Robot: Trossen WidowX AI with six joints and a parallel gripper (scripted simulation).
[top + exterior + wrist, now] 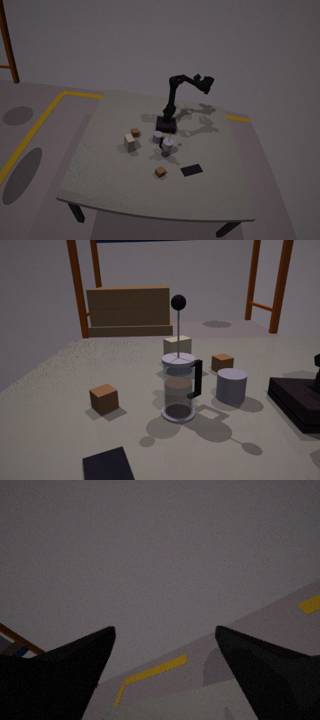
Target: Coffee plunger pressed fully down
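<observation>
Right now my gripper tip is 59 cm short of the glass coffee press, 35 cm to the left of it and 21 cm above it. From my gripper tip the other things lie so: grey cylinder 45 cm ahead, 38 cm to the right, 30 cm below.
</observation>
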